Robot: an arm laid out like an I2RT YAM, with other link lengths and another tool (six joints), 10 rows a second.
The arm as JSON. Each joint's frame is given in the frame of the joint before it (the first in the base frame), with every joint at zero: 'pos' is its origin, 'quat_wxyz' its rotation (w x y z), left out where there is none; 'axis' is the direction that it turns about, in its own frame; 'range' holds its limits. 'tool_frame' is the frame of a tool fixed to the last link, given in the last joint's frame.
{
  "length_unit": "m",
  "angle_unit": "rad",
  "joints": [
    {
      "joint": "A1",
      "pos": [
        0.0,
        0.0,
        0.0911
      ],
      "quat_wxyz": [
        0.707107,
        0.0,
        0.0,
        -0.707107
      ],
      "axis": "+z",
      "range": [
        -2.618,
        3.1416
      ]
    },
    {
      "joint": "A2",
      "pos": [
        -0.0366,
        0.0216,
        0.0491
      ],
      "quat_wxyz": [
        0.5,
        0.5,
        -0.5,
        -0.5
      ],
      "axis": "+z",
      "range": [
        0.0,
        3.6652
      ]
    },
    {
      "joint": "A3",
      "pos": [
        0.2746,
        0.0,
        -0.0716
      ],
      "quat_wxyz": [
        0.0,
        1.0,
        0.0,
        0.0
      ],
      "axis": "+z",
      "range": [
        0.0,
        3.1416
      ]
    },
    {
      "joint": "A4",
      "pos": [
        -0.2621,
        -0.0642,
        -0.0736
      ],
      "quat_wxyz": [
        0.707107,
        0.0,
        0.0,
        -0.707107
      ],
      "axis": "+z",
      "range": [
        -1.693,
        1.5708
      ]
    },
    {
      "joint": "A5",
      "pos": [
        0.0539,
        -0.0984,
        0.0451
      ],
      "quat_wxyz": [
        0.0,
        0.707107,
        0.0,
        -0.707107
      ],
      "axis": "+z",
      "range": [
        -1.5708,
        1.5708
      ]
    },
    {
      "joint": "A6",
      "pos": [
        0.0,
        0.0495,
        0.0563
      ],
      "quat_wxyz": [
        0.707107,
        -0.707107,
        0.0,
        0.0
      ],
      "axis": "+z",
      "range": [
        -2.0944,
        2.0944
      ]
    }
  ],
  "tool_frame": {
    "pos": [
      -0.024,
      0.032,
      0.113
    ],
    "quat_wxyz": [
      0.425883,
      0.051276,
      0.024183,
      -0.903
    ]
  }
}
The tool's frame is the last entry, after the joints.
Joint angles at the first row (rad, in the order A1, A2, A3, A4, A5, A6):
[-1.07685 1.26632 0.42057 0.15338 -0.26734 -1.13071]
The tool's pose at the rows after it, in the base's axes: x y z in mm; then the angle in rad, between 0 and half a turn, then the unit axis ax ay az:
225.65 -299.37 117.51 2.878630 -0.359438 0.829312 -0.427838
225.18 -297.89 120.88 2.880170 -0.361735 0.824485 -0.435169
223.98 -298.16 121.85 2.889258 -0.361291 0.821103 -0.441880
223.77 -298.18 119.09 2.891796 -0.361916 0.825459 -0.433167
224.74 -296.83 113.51 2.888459 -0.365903 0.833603 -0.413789
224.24 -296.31 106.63 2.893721 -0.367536 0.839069 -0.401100
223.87 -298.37 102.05 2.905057 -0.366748 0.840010 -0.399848
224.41 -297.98 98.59 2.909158 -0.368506 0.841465 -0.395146
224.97 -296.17 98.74 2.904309 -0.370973 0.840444 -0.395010
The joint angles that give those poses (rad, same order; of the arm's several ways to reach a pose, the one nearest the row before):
[-1.07536 1.23944 0.41407 0.13553 -0.27937 -1.12731]
[-1.07532 1.22188 0.40492 0.14173 -0.27954 -1.13459]
[-1.07533 1.21470 0.39448 0.15784 -0.27062 -1.13964]
[-1.07533 1.22190 0.40527 0.13478 -0.26935 -1.13956]
[-1.07419 1.23918 0.42901 0.08627 -0.27629 -1.14033]
[-1.07378 1.25827 0.43696 0.06894 -0.27356 -1.14243]
[-1.07266 1.27751 0.43488 0.08600 -0.26179 -1.14429]
[-1.06919 1.28846 0.43707 0.08408 -0.25737 -1.14587]
[-1.06805 1.28410 0.43397 0.08276 -0.26304 -1.14819]

